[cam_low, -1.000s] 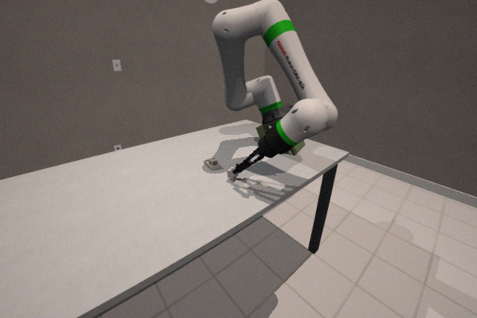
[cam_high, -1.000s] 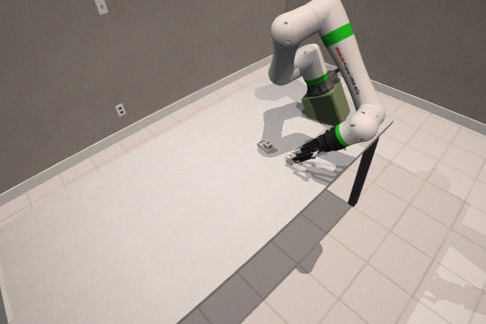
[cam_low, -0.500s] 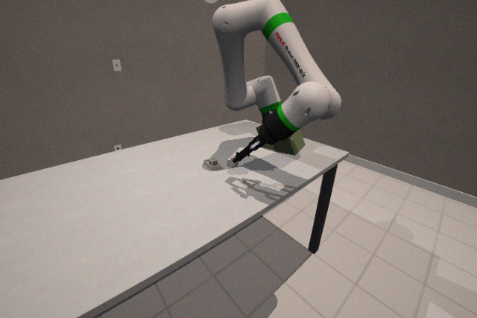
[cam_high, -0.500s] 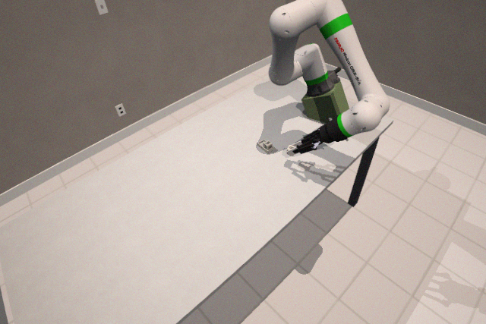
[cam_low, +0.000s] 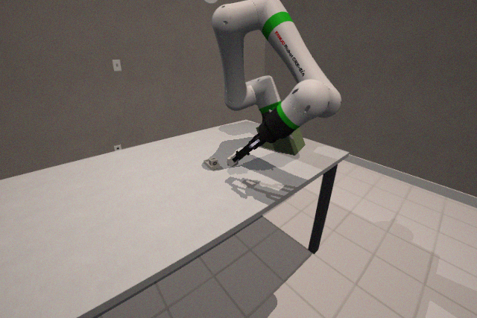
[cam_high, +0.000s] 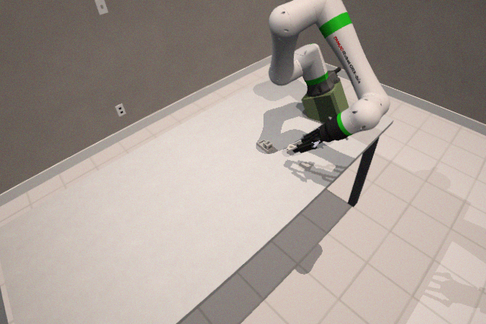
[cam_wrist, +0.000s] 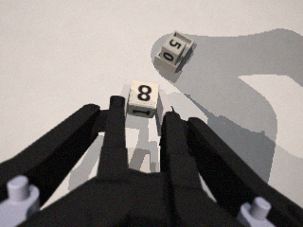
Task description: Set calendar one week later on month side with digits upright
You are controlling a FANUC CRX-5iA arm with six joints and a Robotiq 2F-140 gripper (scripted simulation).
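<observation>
Now: the white calendar cube 20 mm to the right of my hand, 20 mm below it and 10 mm ahead of it.
</observation>
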